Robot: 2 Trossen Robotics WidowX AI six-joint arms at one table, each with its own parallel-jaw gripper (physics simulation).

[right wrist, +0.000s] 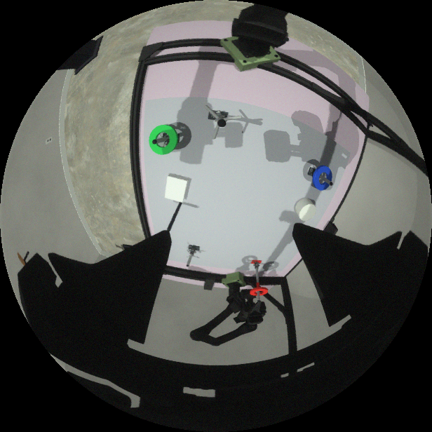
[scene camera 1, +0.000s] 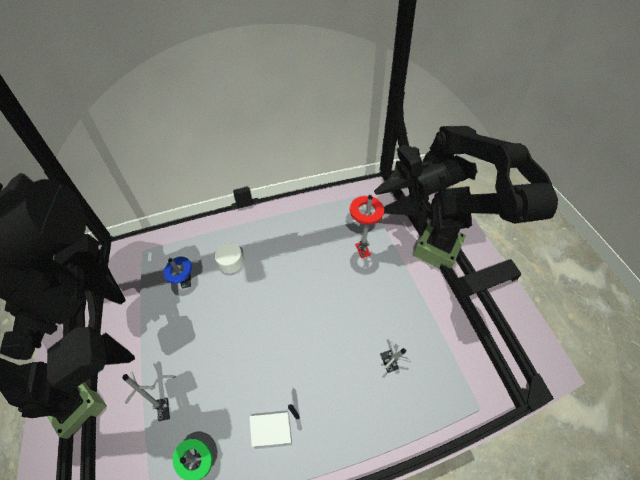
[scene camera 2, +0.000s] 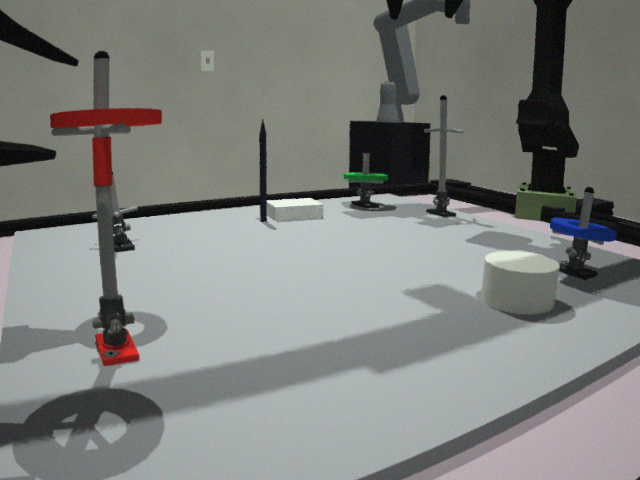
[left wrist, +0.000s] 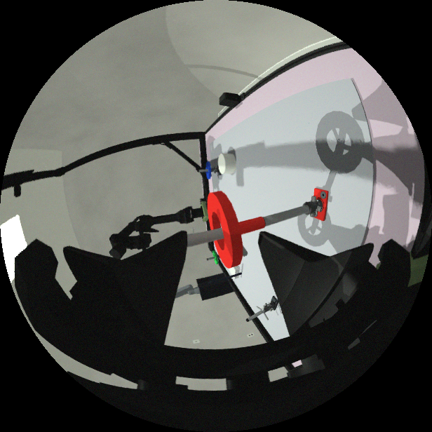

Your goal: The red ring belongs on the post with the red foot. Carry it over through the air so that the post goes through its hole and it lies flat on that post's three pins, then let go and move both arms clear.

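Seen in the pictures: left gripper, between the fingertips: (scene camera 1: 377,202) (scene camera 2: 66,109); right gripper, between the fingertips: (scene camera 1: 127,329) (scene camera 2: 419,17); left arm's base, origin of its link: (scene camera 1: 442,239); right arm's base, origin of its link: (scene camera 1: 65,401) (scene camera 2: 546,189).
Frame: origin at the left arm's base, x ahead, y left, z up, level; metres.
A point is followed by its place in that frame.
Observation:
The red ring (scene camera 1: 354,211) @[x 0.142, y -0.179, z 0.120 m] (scene camera 2: 139,117) @[x 0.114, y -0.195, z 0.117 m] (left wrist: 218,201) is around the post (scene camera 1: 364,235) @[x 0.120, y -0.159, z 0.033 m] (scene camera 2: 107,232) @[x 0.113, y -0.164, z 0.047 m] (left wrist: 287,215) with the red foot (scene camera 1: 366,253) @[x 0.119, y -0.148, z -0.029 m] (scene camera 2: 125,356) @[x 0.100, y -0.180, z -0.030 m] (left wrist: 325,206) (right wrist: 256,261). It lies level on the pins near the post's upper part; pins show just under it in scene camera 2. My left gripper (scene camera 1: 381,200) @[x 0.098, y -0.149, z 0.124 m] (scene camera 2: 66,108) @[x 0.098, y -0.149, z 0.124 m] (left wrist: 223,237) is open and empty, its tips close beside the ring, one higher than the ring and one lower. Whether a tip touches the ring, I cannot tell. My right gripper (scene camera 1: 128,329) @[x 0.580, y -0.266, z 0.246 m] (right wrist: 233,233) is open and empty, far from it at the picture's left in scene camera 1.
A blue ring (scene camera 1: 168,269) @[x 0.437, y -0.493, z 0.014 m] (scene camera 2: 602,231) @[x 0.397, y -0.490, z 0.017 m] and a green ring (scene camera 1: 206,461) @[x 0.672, y -0.141, z 0.017 m] (scene camera 2: 380,177) @[x 0.668, y -0.193, z 0.015 m] sit on other posts. Two posts (scene camera 1: 142,391) @[x 0.650, y -0.285, z 0.081 m] (scene camera 1: 389,361) @[x 0.340, y 0.022, z 0.008 m] carry no ring. A white cylinder (scene camera 1: 228,260) @[x 0.329, y -0.396, z 0.001 m] (scene camera 2: 519,286) @[x 0.284, y -0.410, z -0.011 m], a white block (scene camera 1: 270,428) @[x 0.561, y -0.094, z -0.014 m] (scene camera 2: 295,210) @[x 0.538, y -0.107, z -0.020 m] and a dark upright spike (scene camera 1: 293,411) @[x 0.516, y -0.065, z 0.063 m] (scene camera 2: 263,180) @[x 0.511, y -0.072, z 0.023 m] stand on the table.

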